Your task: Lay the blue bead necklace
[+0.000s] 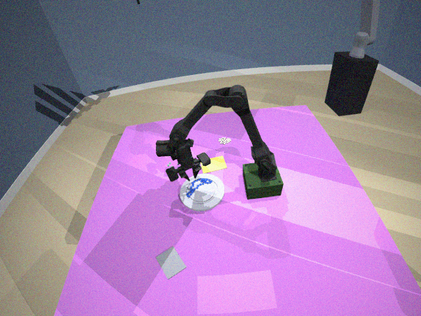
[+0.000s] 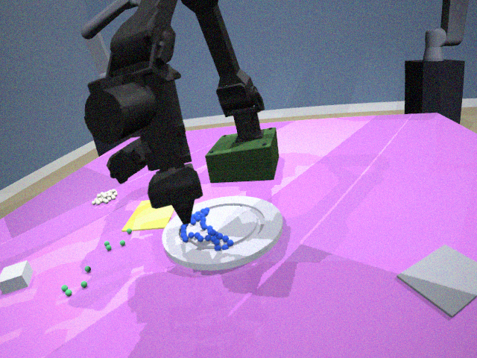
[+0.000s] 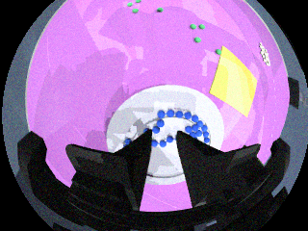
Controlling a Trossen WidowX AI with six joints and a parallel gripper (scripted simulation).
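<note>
Now: gripper tip 4 cm to the right of the round white bead board, 4 cm above it and 3 cm past it. From my gripper tip the other things lie so: yellow sheet: 11 cm to the right, 10 cm behind, 4 cm below; grey tile: 35 cm to the left, 11 cm ahead, 4 cm below; cube: 29 cm to the right, 11 cm ahead, 3 cm below.
</note>
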